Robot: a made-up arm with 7 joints.
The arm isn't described. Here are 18 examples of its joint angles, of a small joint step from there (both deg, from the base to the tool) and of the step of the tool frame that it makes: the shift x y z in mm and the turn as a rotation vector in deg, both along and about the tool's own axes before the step.
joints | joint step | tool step
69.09 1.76 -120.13 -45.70 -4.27 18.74 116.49 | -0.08 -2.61 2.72 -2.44 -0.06 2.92 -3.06 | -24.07 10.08 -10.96 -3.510 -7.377 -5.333
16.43 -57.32 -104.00 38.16 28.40 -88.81 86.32 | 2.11 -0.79 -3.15 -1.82 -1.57 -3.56 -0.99 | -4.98 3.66 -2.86 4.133 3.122 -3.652
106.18 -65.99 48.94 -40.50 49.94 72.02 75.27 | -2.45 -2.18 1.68 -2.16 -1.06 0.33 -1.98 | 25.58 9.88 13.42 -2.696 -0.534 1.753
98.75 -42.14 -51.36 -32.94 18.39 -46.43 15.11 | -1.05 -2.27 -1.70 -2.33 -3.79 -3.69 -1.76 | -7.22 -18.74 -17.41 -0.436 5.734 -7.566
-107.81 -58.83 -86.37 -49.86 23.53 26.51 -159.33 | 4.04 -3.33 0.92 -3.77 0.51 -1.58 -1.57 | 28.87 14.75 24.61 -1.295 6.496 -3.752
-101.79 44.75 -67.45 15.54 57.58 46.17 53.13 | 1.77 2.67 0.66 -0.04 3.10 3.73 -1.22 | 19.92 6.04 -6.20 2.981 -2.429 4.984
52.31 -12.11 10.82 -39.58 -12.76 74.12 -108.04 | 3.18 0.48 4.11 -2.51 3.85 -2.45 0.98 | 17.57 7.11 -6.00 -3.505 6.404 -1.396
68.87 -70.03 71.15 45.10 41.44 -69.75 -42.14 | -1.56 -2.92 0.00 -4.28 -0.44 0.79 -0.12 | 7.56 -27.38 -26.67 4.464 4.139 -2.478
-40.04 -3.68 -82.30 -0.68 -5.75 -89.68 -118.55 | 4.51 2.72 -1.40 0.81 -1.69 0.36 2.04 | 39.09 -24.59 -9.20 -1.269 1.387 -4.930
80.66 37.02 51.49 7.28 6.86 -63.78 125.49 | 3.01 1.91 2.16 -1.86 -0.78 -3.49 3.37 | -3.53 0.70 7.60 2.701 1.896 3.462
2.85 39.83 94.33 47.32 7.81 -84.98 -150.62 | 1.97 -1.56 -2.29 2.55 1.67 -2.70 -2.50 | 46.98 -5.20 18.92 3.839 0.146 -8.229
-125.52 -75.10 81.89 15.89 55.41 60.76 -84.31 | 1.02 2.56 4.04 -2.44 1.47 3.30 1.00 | 14.34 -8.53 35.21 7.030 5.646 0.548
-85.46 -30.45 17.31 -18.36 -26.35 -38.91 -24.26 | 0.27 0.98 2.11 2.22 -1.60 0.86 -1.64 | -0.16 -0.43 1.32 -0.509 0.195 -2.808
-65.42 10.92 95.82 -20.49 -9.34 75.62 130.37 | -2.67 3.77 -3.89 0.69 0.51 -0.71 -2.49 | 11.85 -10.31 -5.15 5.076 4.130 -0.878
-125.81 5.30 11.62 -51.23 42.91 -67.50 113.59 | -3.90 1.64 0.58 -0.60 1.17 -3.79 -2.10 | -8.33 5.22 -21.43 4.490 -1.436 -4.315
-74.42 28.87 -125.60 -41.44 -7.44 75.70 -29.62 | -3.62 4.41 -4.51 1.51 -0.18 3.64 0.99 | -30.20 35.30 -34.96 1.674 5.108 7.571
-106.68 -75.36 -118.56 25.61 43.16 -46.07 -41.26 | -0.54 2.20 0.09 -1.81 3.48 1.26 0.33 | -6.72 2.46 12.77 4.691 -2.054 2.978
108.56 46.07 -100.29 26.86 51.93 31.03 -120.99 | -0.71 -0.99 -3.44 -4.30 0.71 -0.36 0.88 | 1.05 -0.07 1.13 -0.290 2.357 1.416
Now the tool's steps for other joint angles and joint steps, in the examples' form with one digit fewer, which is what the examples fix.
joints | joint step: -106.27 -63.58 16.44 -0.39 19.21 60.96 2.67 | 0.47 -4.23 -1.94 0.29 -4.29 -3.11 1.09
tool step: -10.8 7.4 14.0 -7.38 -1.94 -1.24
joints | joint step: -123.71 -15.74 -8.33 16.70 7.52 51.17 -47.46 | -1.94 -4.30 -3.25 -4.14 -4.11 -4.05 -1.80
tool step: 22.0 -36.1 21.7 -2.89 -6.25 -9.58
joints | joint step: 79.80 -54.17 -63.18 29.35 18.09 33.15 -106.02 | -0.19 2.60 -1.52 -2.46 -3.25 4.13 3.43
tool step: -15.4 -3.4 9.3 2.34 3.79 4.63
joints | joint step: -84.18 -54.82 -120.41 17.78 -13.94 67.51 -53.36 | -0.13 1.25 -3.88 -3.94 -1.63 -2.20 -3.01
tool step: -4.6 -2.1 3.3 -1.25 -2.01 -2.80
